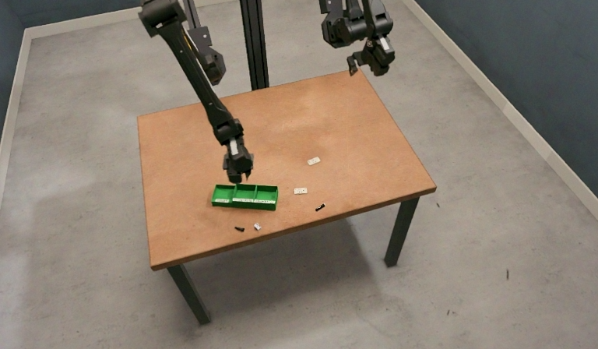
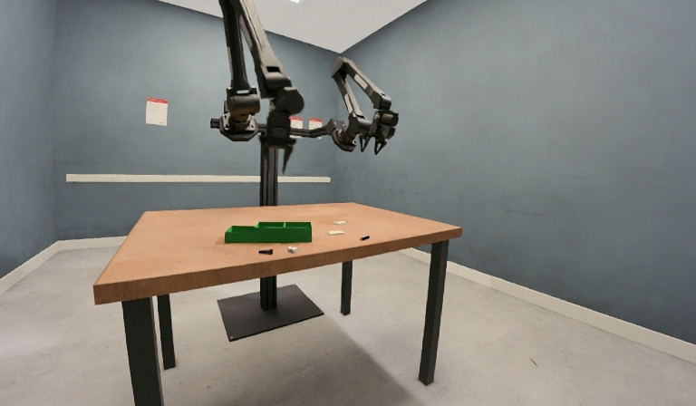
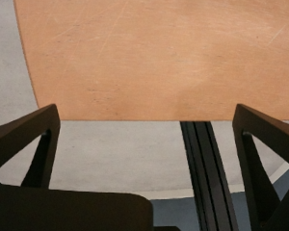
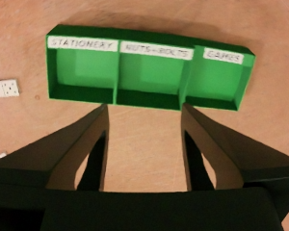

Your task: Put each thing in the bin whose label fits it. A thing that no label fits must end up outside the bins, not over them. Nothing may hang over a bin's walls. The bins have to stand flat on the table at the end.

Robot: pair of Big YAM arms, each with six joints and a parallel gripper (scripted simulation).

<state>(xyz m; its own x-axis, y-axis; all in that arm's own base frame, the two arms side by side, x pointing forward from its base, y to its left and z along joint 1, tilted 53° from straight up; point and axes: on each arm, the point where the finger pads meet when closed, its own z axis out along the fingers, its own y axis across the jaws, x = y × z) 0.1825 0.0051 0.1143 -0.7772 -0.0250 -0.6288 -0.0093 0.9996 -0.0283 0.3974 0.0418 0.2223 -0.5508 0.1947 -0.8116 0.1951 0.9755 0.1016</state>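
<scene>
The green two-compartment bin is 19 cm below my right hand, 6 cm behind it and 1 cm to the left of it. The rest, counted from my right hand: black bolt: 20 cm below, 7 cm ahead, 6 cm to the right.
</scene>
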